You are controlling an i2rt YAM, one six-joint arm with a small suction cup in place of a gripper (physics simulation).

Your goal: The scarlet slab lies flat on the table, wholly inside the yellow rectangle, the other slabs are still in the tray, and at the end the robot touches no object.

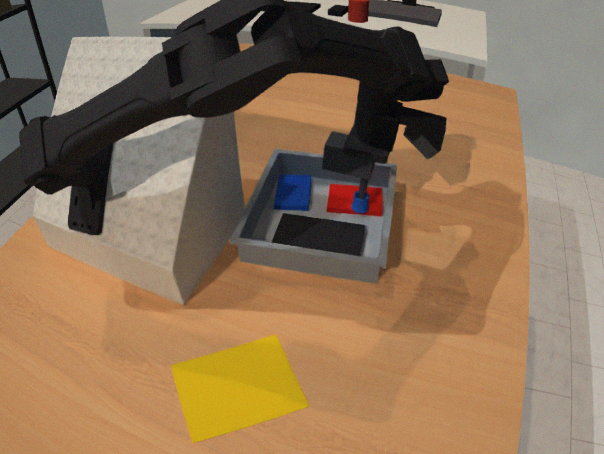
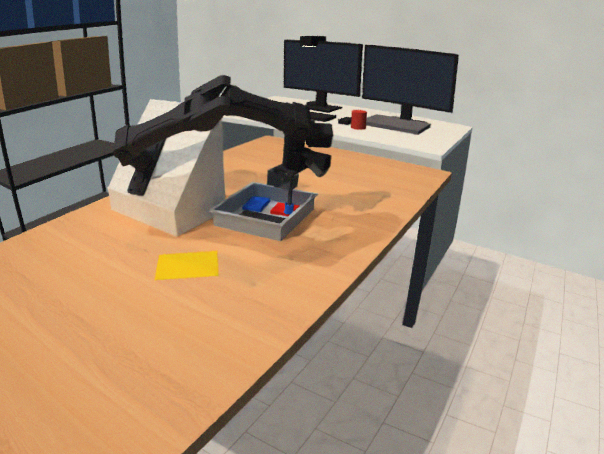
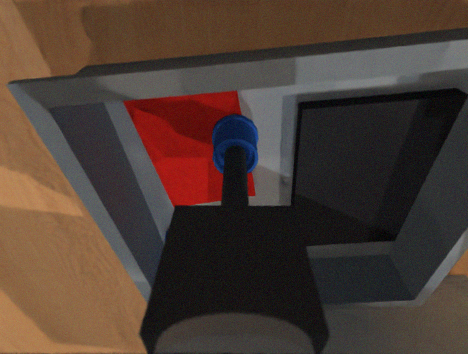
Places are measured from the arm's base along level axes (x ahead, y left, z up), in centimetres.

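Pixels of known places: hand, its tool point: [image 1: 359, 207] [image 2: 288, 212] [image 3: 235, 136]; arm's base, origin of its link: [image 1: 93, 167] [image 2: 148, 163].
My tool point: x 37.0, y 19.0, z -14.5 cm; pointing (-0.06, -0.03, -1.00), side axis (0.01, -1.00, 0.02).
Ahead of a thing's pixels: the offset from my tool point to its top centre. "spot": to the spot under its first point.
The scarlet slab @(dx -1.3, dy +2.5, dz +0.0 cm) [image 1: 340, 200] [image 2: 277, 209] [image 3: 165, 145] lies flat in the grey tray @(dx -5.5, dy -3.9, dz +3.7 cm) [image 1: 310, 262] [image 2: 247, 226] [image 3: 200, 82]. The blue slab @(dx -12.3, dy +1.2, dz +0.0 cm) [image 1: 293, 192] [image 2: 256, 204] and the black slab @(dx -4.5, dy -9.3, dz +0.1 cm) [image 1: 320, 234] [image 2: 262, 216] [image 3: 350, 165] also lie in the tray. My gripper, a blue suction cup [image 1: 360, 204] [image 2: 289, 209] [image 3: 235, 132], is open and holds nothing. It is over the scarlet slab, off its centre; whether it touches the slab is hard to tell. The yellow rectangle @(spot: dx -6.1, dy -36.7, dz -1.2 cm) [image 1: 240, 390] [image 2: 187, 265] lies on the table in front of the tray, with no slab on it.
A pale wedge-shaped block [image 1: 207, 215] [image 2: 200, 185] under the arm stands left of the tray. The tray's raised walls surround the slabs. A white desk [image 2: 450, 132] with two monitors and a red mug [image 1: 358, 11] [image 2: 358, 120] stands behind the table.
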